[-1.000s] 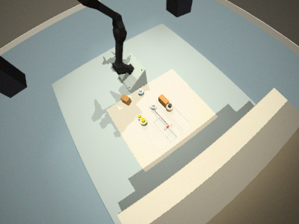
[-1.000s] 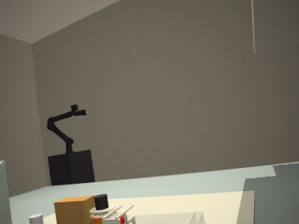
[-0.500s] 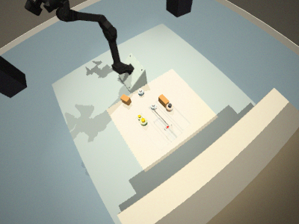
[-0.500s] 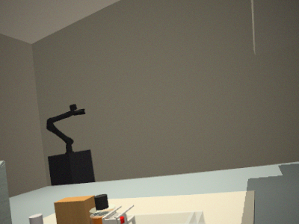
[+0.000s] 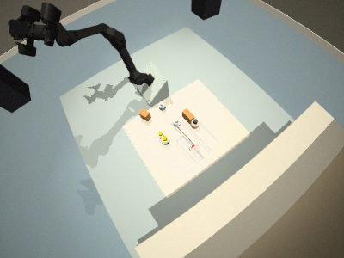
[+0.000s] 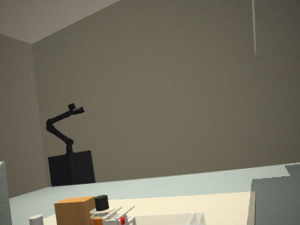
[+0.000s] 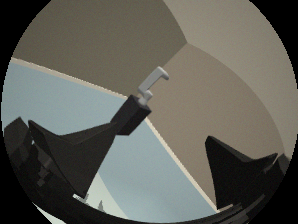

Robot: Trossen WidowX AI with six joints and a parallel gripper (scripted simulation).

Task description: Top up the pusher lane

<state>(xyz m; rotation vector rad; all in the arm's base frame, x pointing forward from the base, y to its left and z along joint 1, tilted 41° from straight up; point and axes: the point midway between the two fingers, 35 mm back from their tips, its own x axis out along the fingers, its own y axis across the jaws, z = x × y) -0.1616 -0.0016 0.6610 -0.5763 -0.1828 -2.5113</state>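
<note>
The dark-lidded jar is 580 mm ahead of my gripper tip, 540 mm to the left of it and 570 mm below it. Also, from my gripper tip: cream counter: 1010 mm ahead, 490 mm to the left, 250 mm below; then red mark: 700 mm ahead, 440 mm to the left, 550 mm below; then clear sprung lane: 660 mm ahead, 440 mm to the left, 600 mm below.
</note>
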